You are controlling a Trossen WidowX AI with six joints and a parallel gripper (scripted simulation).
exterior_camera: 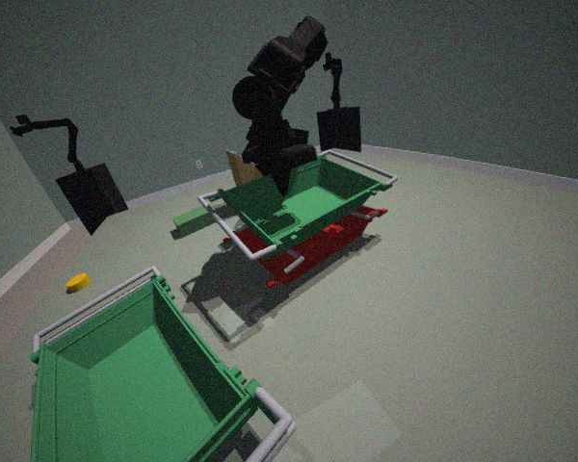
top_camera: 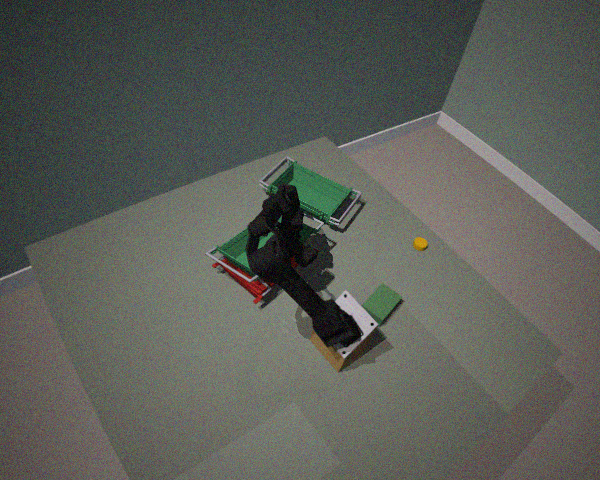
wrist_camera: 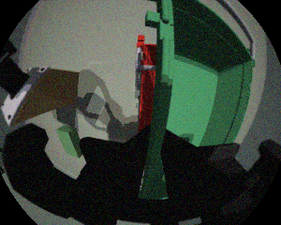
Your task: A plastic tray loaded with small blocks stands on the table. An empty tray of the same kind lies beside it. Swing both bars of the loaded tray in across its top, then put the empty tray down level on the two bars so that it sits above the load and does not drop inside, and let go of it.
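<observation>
Now: gripper tip 7 cm short of the green tray, 2 cm to the right of it and 2 cm below it. The rest, counted from my gripper tip: yellow disc 9 cm behind, 54 cm to the right, 10 cm below; flat green block 24 cm behind, 23 cm to the right, 9 cm below.
</observation>
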